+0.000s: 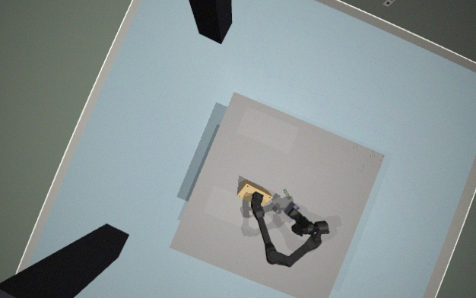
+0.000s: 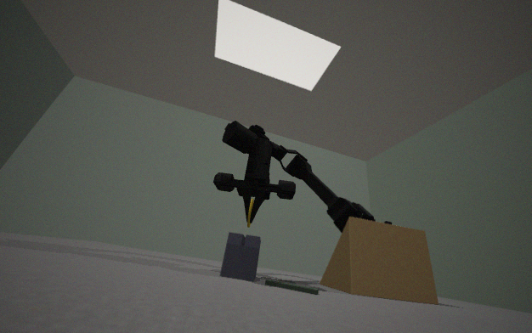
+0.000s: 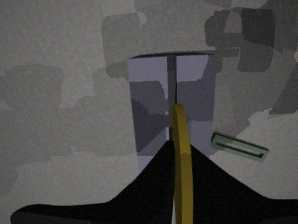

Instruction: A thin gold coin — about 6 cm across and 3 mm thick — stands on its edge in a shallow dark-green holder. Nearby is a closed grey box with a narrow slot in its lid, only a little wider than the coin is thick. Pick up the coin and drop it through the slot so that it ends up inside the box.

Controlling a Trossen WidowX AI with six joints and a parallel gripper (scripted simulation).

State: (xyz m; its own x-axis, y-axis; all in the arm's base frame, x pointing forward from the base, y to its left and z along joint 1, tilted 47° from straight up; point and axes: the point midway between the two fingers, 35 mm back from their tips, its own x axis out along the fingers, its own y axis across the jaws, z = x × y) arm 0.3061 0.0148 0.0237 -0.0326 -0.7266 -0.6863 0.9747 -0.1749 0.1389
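The gold coin is 2 cm above my gripper tip.
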